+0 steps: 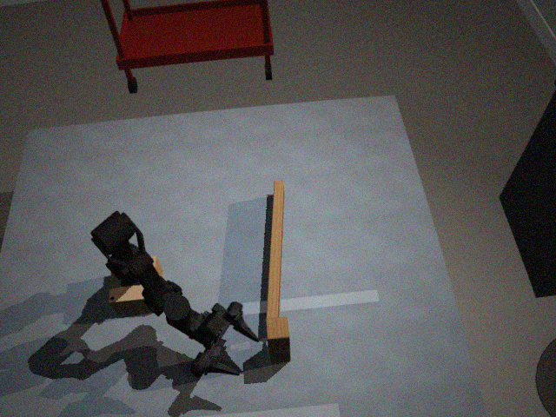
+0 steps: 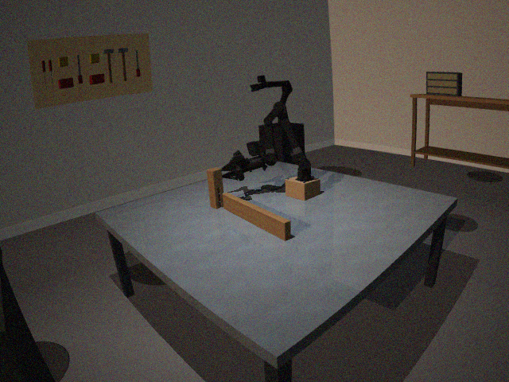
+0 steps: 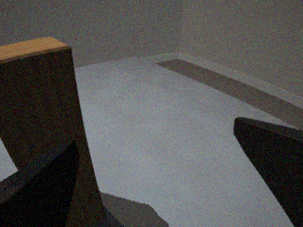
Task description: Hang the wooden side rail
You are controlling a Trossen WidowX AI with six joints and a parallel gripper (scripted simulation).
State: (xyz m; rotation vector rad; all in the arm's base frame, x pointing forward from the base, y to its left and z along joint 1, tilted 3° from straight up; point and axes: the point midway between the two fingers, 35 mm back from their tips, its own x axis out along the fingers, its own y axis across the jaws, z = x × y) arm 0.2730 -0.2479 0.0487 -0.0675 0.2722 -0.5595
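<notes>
Now: the headboard post 7 cm ahead of my gripper tip, 5 cm to the left of it and 5 cm below it.
</notes>
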